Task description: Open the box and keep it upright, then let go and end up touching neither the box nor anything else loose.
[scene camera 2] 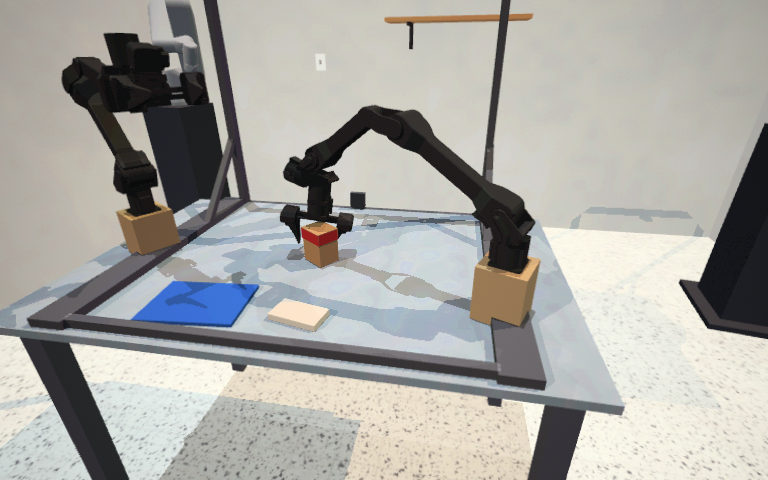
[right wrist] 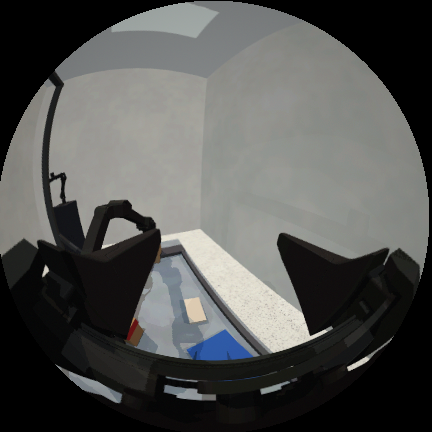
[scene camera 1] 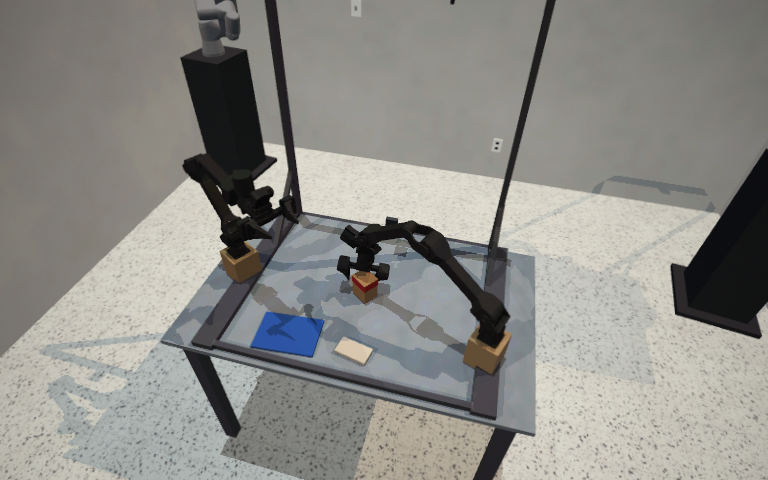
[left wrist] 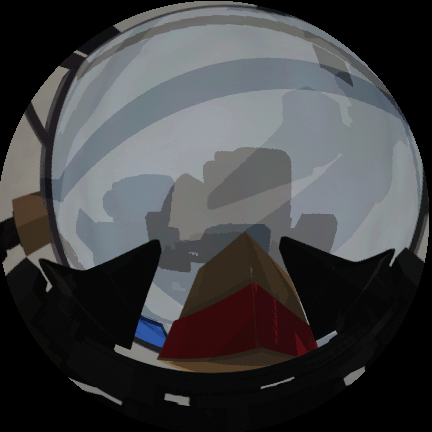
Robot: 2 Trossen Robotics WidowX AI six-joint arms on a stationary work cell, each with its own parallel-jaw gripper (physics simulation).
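Places are measured from the left arm's base along level axes (x ahead, y left, z up), in millimetres.
Pixels of known places: left gripper, between the fingertips: (left wrist: 220,245); right gripper, between the fingertips: (scene camera 2: 178,92) (right wrist: 220,237) (scene camera 1: 285,229); left arm's base, origin of its link: (scene camera 2: 508,262) (scene camera 1: 490,336); right arm's base, origin of its link: (scene camera 2: 144,210) (scene camera 1: 238,251).
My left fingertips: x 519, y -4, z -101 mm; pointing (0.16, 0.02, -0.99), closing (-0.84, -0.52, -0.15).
Observation:
Ahead of a thing's pixels: the offset from my left fingertips to its top centre. "spot": to the spot under its first point.
The box (scene camera 1: 365,291) (scene camera 2: 321,252) (left wrist: 215,337) (right wrist: 136,335) is small and brown, with a red band near its top. It stands upright on the table, and its top looks closed. My left gripper (scene camera 1: 365,274) (scene camera 2: 320,234) (left wrist: 220,245) is open and empty, pointing down at the box from behind its top. In the left wrist view the box shows between the spread fingers; I cannot tell whether the finger at the right touches it. My right gripper (scene camera 1: 282,228) (scene camera 2: 161,100) (right wrist: 220,237) is open and empty, high at the far left, away from the box.
A blue mat @(12 mm down, 51 mm ahead, 324 mm left) (scene camera 1: 287,335) (scene camera 2: 198,304) lies at the table's front left. A beige block @(5 mm down, 169 mm back, 243 mm left) (scene camera 1: 353,350) (scene camera 2: 298,314) lies to its right. A dark rail @(spot: 1 mm up, 186 mm back, 332 mm left) (scene camera 1: 339,370) (scene camera 2: 283,346) runs along the front edge. A small dark cube @(37 mm up, 104 mm ahead, 338 mm right) (scene camera 2: 357,199) shows behind the left gripper.

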